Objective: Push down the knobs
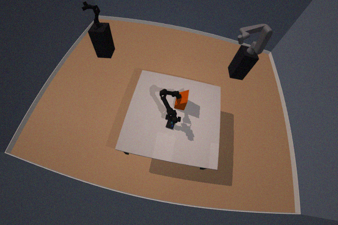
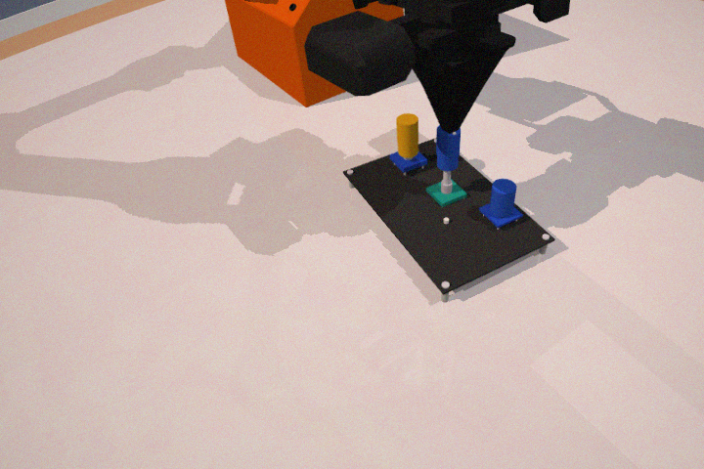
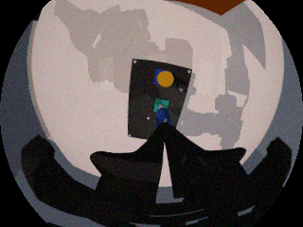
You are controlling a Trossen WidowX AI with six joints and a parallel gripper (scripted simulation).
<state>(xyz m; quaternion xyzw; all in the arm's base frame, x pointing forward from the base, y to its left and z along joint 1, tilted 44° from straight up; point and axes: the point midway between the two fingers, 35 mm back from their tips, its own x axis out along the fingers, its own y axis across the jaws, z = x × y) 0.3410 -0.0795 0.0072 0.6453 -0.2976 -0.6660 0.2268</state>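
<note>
Now: gripper tip 5 cm past the yellow knob and 3 cm above it.
</note>
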